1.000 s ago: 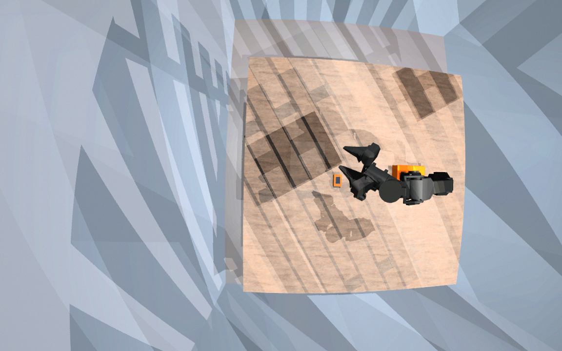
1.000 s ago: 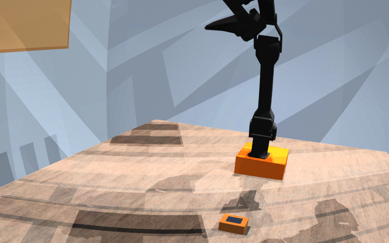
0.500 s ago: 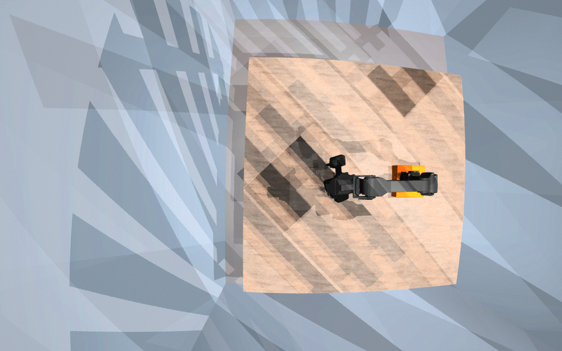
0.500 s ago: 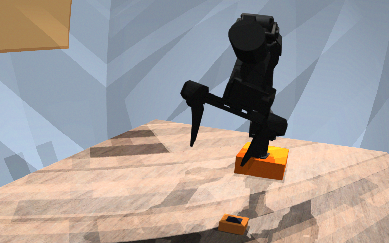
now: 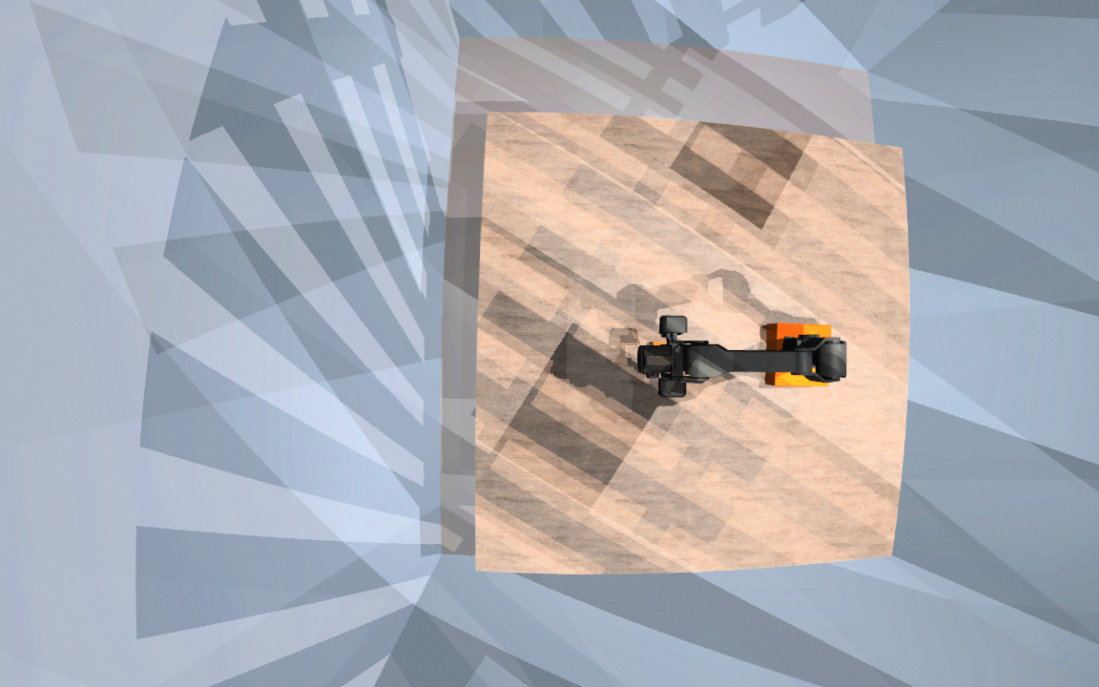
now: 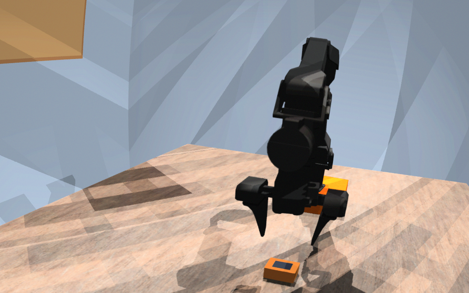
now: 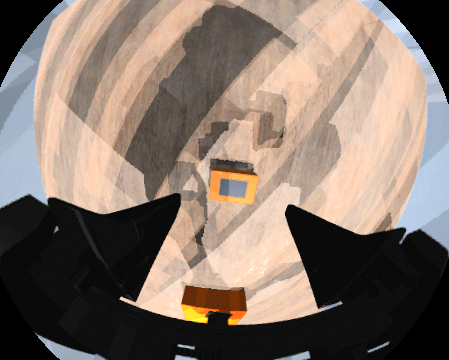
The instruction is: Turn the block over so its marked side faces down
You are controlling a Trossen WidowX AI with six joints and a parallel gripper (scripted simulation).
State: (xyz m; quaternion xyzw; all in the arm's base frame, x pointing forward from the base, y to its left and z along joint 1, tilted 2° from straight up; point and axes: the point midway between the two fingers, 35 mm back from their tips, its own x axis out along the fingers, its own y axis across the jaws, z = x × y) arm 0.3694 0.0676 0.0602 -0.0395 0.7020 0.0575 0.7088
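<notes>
Now: gripper tip 7 cm above the block, 1 cm to the left of it and 1 cm past it.
</notes>
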